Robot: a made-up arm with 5 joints.
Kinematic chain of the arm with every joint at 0, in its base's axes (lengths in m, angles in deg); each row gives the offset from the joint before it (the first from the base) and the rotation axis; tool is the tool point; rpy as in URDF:
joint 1: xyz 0.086 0 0.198 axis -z
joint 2: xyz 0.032 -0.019 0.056 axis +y
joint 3: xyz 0.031 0 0.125 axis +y
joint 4: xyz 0.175 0 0.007 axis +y
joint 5: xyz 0.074 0.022 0 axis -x
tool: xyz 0 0 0 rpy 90 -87.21 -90
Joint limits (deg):
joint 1: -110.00..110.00
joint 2: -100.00..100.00
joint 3: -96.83..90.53
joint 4: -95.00..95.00
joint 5: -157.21..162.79
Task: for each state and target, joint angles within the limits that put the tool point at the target. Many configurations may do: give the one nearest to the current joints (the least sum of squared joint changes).
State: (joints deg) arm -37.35 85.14 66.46 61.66 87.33
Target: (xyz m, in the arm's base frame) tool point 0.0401 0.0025 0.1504
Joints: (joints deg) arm -0.62 84.53 58.65 57.23 87.33
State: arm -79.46 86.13 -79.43 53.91 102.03
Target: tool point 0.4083 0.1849 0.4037
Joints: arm -29.38 56.68 -88.79 25.91 102.03
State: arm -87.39 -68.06 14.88 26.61 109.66
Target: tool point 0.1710 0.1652 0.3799
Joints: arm -61.85 -54.21 39.18 34.35 109.66
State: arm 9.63 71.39 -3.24 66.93 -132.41
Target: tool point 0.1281 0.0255 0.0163
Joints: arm -27.71 96.94 5.83 61.86 -132.41
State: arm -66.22 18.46 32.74 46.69 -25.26
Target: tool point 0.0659 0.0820 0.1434
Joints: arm -101.74 20.61 59.28 62.04 -25.26
